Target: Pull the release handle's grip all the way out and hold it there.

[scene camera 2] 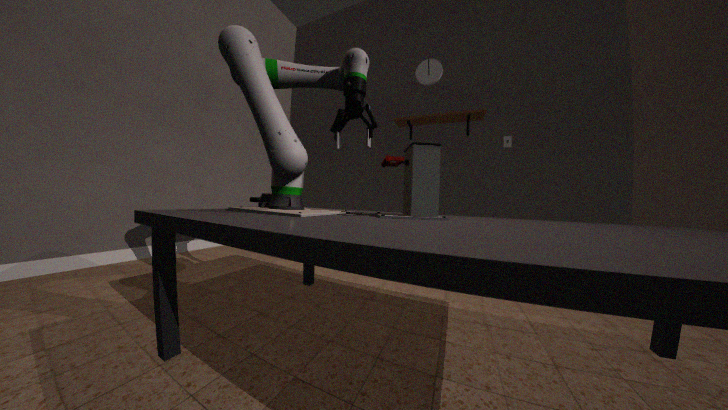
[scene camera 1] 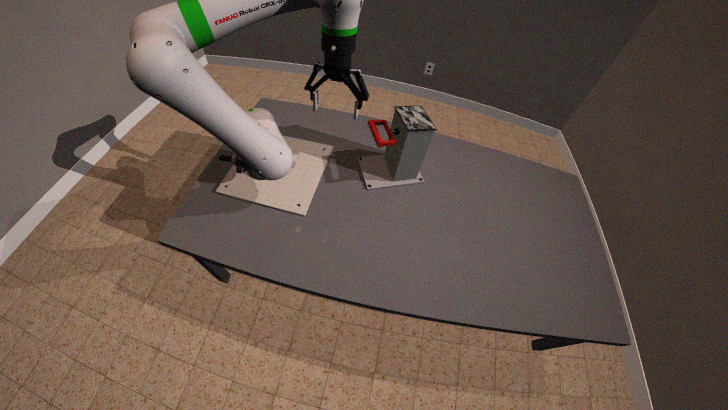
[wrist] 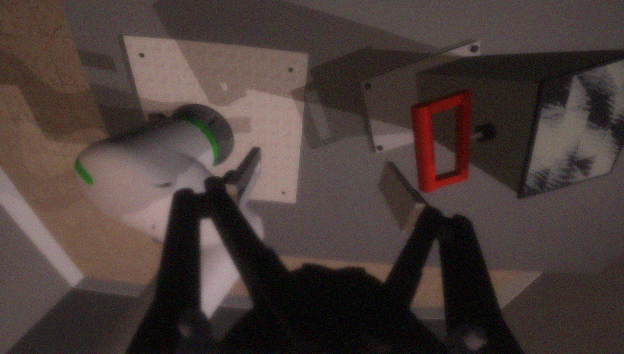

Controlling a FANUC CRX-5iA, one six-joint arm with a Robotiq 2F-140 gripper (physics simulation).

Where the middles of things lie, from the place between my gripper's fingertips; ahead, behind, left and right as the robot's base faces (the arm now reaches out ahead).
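There is the bolted base plate (scene camera 1: 375,172), and measured from my hand it is 23 cm ahead and 3 cm to the left. It is also 26 cm below my hand.
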